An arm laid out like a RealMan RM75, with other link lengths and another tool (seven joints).
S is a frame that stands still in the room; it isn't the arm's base.
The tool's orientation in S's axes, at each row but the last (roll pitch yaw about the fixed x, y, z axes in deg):
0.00 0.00 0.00
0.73 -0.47 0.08
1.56 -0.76 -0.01
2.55 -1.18 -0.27
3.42 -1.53 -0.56
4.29 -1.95 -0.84
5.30 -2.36 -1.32
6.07 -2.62 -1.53
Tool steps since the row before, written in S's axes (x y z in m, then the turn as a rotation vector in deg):
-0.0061 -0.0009 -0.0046 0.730 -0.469 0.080
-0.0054 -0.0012 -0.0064 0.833 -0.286 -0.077
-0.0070 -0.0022 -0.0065 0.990 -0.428 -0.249
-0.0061 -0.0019 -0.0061 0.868 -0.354 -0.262
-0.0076 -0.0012 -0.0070 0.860 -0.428 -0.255
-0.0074 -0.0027 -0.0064 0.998 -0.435 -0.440
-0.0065 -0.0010 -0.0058 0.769 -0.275 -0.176
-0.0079 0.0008 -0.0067 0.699 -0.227 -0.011
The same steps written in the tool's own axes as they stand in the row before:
-0.0061 -0.0009 -0.0046 0.730 -0.469 0.080
-0.0055 -0.0013 -0.0063 0.832 -0.288 -0.080
-0.0071 -0.0024 -0.0063 0.987 -0.435 -0.250
-0.0062 -0.0022 -0.0059 0.864 -0.362 -0.264
-0.0078 -0.0017 -0.0067 0.857 -0.435 -0.252
-0.0076 -0.0033 -0.0059 0.989 -0.455 -0.441
-0.0067 -0.0017 -0.0054 0.767 -0.275 -0.183
-0.0082 -0.0001 -0.0064 0.704 -0.212 -0.021

